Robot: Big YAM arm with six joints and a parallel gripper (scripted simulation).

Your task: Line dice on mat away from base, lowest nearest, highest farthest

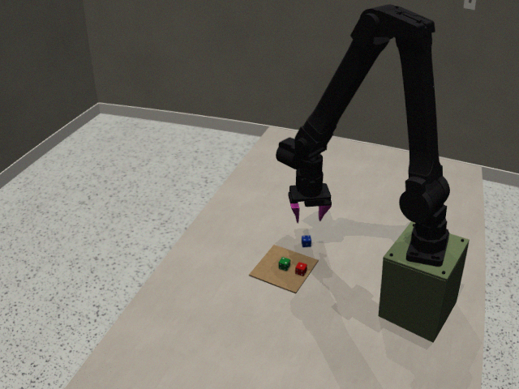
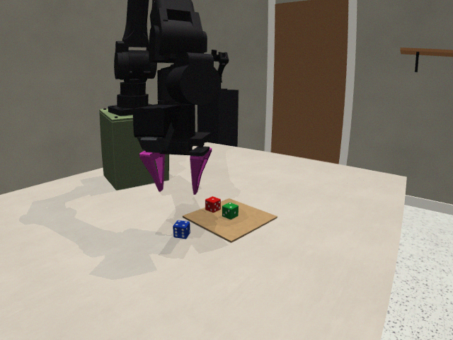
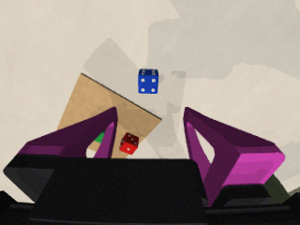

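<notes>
The blue die lies 8 cm below my hand. The rest, counted from my hand: tan mat: 2 cm ahead, 12 cm to the left, 9 cm below; then red die: 3 cm behind, 12 cm to the left, 8 cm below; then green die: 2 cm ahead, 12 cm to the left, 8 cm below.
</notes>
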